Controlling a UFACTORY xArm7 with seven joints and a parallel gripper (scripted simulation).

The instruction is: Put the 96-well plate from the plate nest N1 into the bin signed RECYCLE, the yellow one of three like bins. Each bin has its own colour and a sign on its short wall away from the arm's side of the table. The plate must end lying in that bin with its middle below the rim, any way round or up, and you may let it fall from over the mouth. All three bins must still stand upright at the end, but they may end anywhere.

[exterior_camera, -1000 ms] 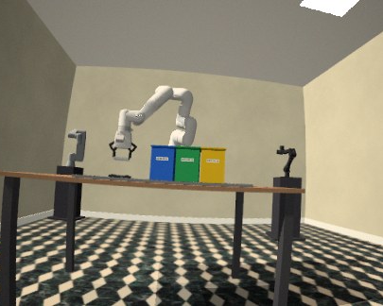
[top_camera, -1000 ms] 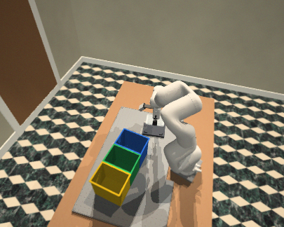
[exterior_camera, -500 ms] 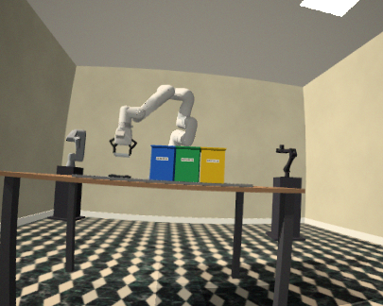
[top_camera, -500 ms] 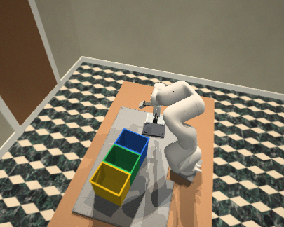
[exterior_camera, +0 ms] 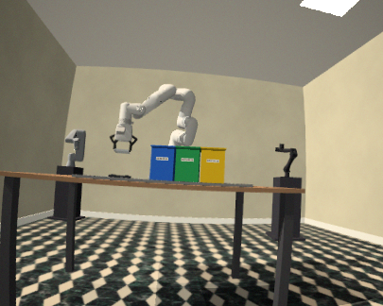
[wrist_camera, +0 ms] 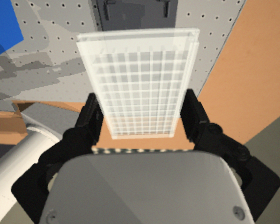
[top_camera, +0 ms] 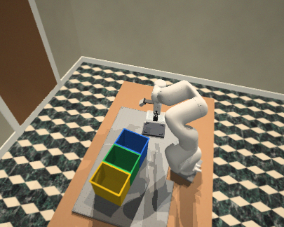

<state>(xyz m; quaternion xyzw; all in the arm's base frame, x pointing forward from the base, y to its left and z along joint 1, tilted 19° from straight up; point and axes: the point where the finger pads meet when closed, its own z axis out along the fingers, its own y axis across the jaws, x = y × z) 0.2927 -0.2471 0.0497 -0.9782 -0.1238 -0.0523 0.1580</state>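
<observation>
Right now the yellow bin is 6 cm ahead of my hand, 53 cm to the left of it and 8 cm below it. From my hand the other things lie so: blue bin 5 cm ahead, 27 cm to the left, 8 cm below; dark plate nest 16 cm below; white 96-well plate 1 cm below.
</observation>
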